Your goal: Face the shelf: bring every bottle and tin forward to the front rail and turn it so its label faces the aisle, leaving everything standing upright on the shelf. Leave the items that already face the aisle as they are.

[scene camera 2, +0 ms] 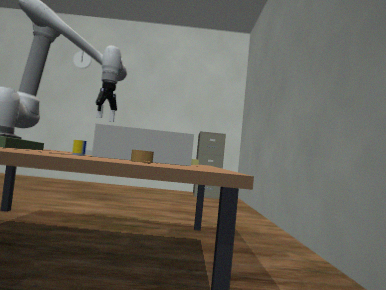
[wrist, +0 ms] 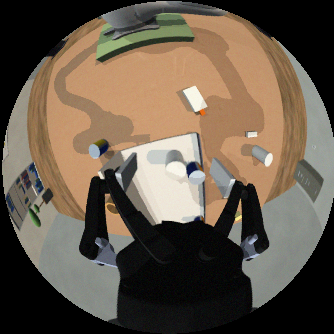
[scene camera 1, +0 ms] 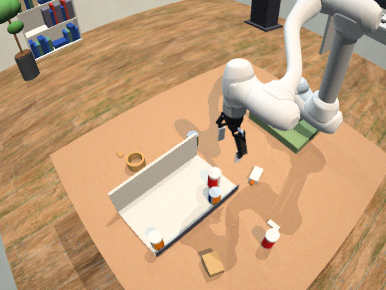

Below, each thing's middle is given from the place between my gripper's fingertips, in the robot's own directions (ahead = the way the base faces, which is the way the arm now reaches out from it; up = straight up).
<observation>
The white shelf tray (scene camera 1: pixel 171 206) lies 25 cm ahead of my hand, 3 cm to the right of it and 21 cm below it. From my hand the other things lie so: shelf back wall (scene camera 2: pixel 117 142): 26 cm ahead, 18 cm to the right, 13 cm below.
</observation>
